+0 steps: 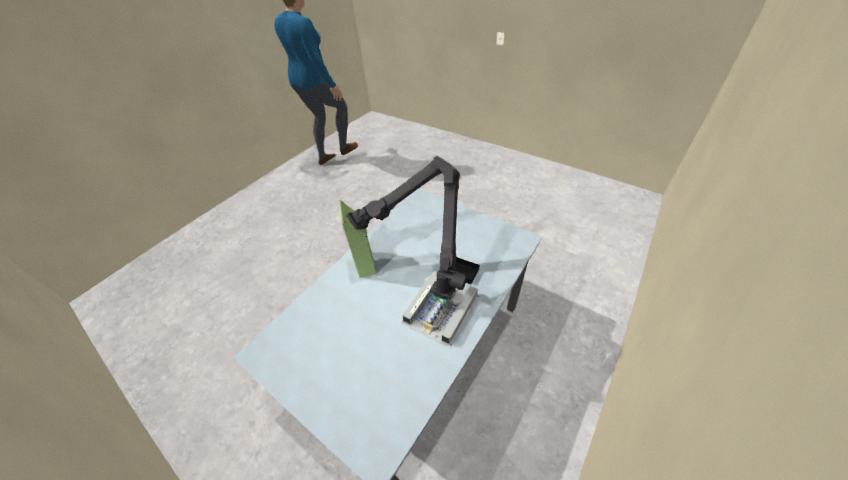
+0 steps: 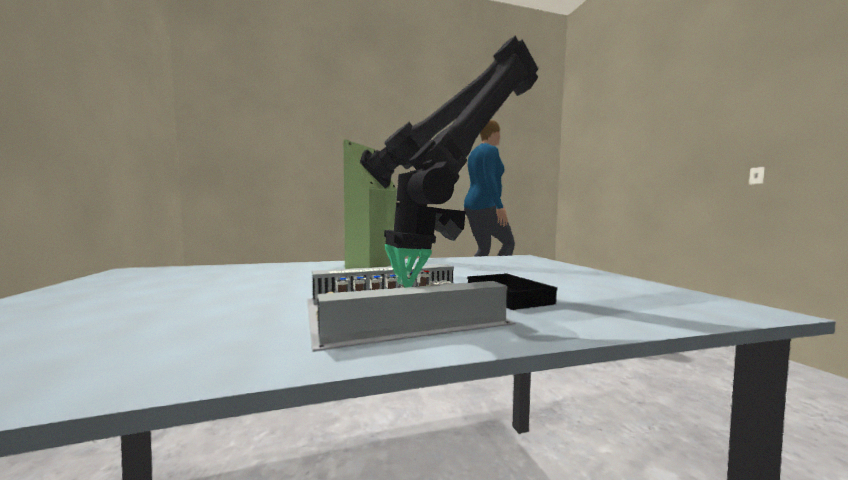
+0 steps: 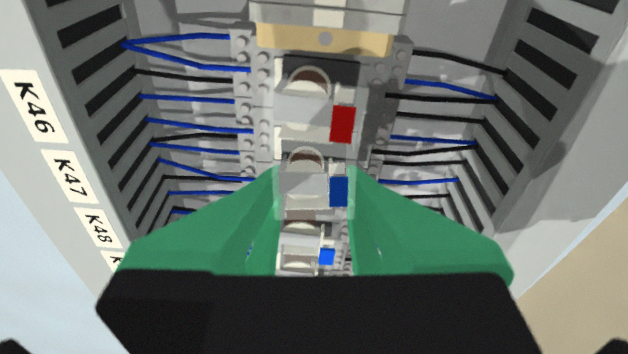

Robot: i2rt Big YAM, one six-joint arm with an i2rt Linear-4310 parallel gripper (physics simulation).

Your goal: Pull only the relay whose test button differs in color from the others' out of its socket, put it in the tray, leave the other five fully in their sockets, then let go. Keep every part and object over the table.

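Places are measured from the arm's base along level axes (x back, y right, z up), in metres.
Where they show: gripper, between the fingertips: (image 1: 442,302) (image 2: 404,285) (image 3: 314,178); arm's base, origin of its link: (image 1: 356,221) (image 2: 374,170).
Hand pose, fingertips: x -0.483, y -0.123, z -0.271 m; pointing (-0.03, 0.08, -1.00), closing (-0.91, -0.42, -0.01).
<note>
Things, the pixels of their centre, and the offset from my fingertips. "spot": a spot on its surface instead.
- relay with a red test button, middle of its body: (image 3: 316,98) (image 2: 423,281) dx +0.015, dy -0.035, dz +0.004 m
- neighbouring relay with a blue button, middle of its body: (image 3: 314,172) (image 2: 407,283) dx +0.003, dy -0.006, dz +0.005 m
- blue-button relay, middle of its body: (image 3: 308,217) (image 2: 391,286) dx -0.008, dy +0.023, dz +0.001 m
- black tray, middle of its body: (image 2: 508,289) (image 1: 461,269) dx +0.102, dy -0.223, dz -0.029 m
- tan block, a spot on its surface: (image 3: 325,39) spot: dx +0.020, dy -0.051, dz -0.006 m
The relay with a red test button (image 3: 302,111) (image 2: 423,280) stands upright in its socket at the end of the row nearest the tray. My gripper (image 3: 314,178) (image 2: 407,284) (image 1: 440,299), with green fingers, is shut on the neighbouring relay with a blue button (image 3: 303,184). Its fingertips lie against both sides of that relay, one place away from the red-button one. Whether that relay sits fully down cannot be told. Another blue-button relay (image 3: 298,253) shows behind it; several more blue-button relays (image 2: 358,284) stand in line. The black tray (image 2: 538,297) (image 1: 471,275) lies beside the panel.
Tall grey slotted wire ducts (image 3: 80,65) (image 2: 410,315) (image 1: 461,317) run along both sides of the relay row, with blue and black wires between. A tan block (image 3: 325,39) stands beyond the red-button relay. A green upright mount (image 1: 360,252) (image 2: 357,220) holds the arm. A person (image 1: 306,59) (image 2: 486,178) is behind the table.
</note>
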